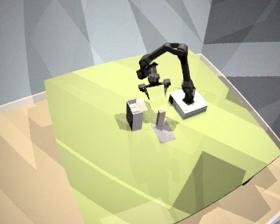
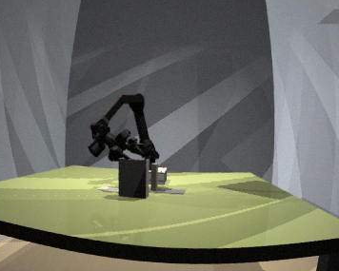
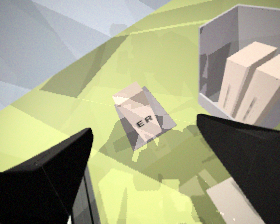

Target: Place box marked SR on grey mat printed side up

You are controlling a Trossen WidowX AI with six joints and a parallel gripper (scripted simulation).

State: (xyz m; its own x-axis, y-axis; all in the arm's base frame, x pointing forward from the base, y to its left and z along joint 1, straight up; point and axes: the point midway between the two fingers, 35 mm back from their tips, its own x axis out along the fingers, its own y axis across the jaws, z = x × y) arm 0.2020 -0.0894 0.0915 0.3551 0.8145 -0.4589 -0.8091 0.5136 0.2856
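The grey mat is 14 cm below my gripper tip, 13 cm to the left of it and 3 cm ahead of it. Also, from my gripper tip: white card 14 cm below, 12 cm to the right, 3 cm ahead.
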